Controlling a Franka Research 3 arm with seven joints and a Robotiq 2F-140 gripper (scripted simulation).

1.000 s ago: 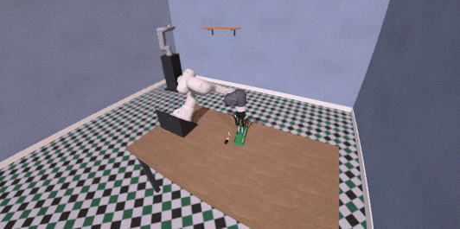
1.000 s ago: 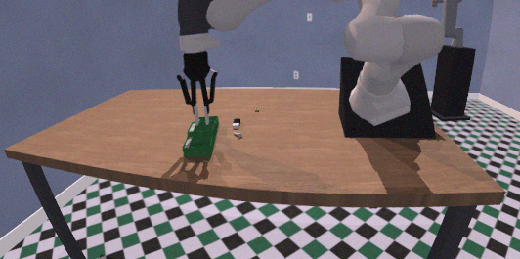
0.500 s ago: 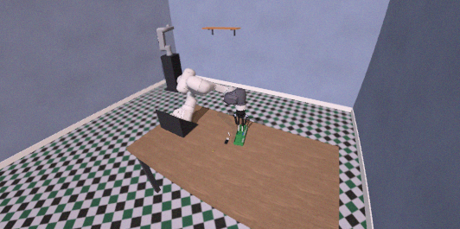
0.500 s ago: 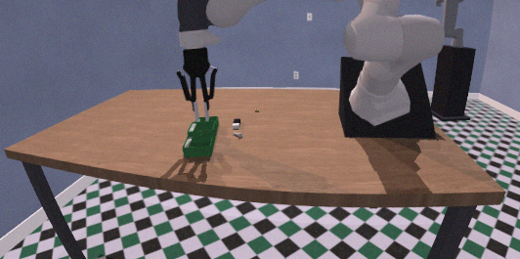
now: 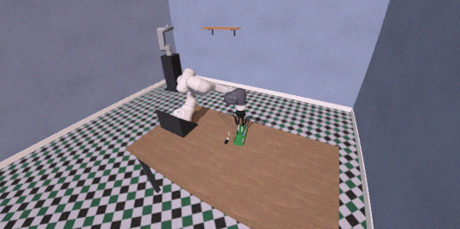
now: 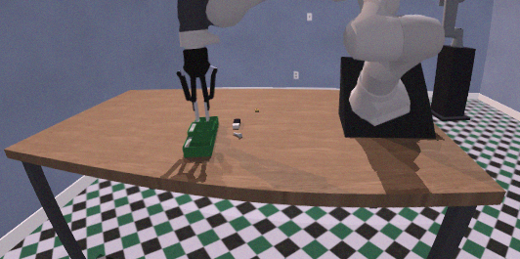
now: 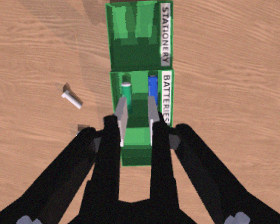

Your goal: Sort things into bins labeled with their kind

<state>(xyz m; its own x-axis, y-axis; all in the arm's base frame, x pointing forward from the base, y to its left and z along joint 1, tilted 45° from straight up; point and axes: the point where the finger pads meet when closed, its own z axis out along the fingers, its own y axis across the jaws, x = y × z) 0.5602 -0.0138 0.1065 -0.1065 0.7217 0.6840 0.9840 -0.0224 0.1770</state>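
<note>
The black-and-white block lies 110 mm to the right of my hand, 90 mm below it and 90 mm behind it. Round my hand: joined green bins: 80 mm below, 10 mm ahead; green cylinder: 90 mm below, 20 mm behind, 10 mm to the right; blue cylinder: 90 mm below, 20 mm ahead.
</note>
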